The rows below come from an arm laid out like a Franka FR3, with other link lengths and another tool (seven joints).
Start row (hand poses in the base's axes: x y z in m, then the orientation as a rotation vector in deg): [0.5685, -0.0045, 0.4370, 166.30, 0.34, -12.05]
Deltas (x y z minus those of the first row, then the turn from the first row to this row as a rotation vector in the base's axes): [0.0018, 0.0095, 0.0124, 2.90, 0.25, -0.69]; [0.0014, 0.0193, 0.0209, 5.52, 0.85, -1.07]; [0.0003, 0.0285, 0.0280, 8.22, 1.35, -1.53]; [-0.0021, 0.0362, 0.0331, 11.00, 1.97, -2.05]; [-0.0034, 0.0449, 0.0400, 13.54, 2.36, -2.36]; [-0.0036, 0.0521, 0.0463, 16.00, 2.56, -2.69]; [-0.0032, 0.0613, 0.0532, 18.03, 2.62, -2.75]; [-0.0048, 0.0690, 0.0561, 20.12, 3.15, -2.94]
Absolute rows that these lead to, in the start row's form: [0.5703, 0.0050, 0.4494, 169.20, -0.32, -12.70]; [0.5699, 0.0148, 0.4579, 171.77, -0.50, -13.82]; [0.5688, 0.0240, 0.4650, 174.42, -0.82, -14.83]; [0.5664, 0.0317, 0.4701, 177.13, -1.21, -16.06]; [0.5651, 0.0404, 0.4770, -178.79, 1.35, 16.83]; [0.5649, 0.0476, 0.4833, -176.29, 1.53, 16.92]; [0.5653, 0.0568, 0.4902, -174.26, 1.37, 16.80]; [0.5637, 0.0645, 0.4931, -172.09, 1.32, 17.38]
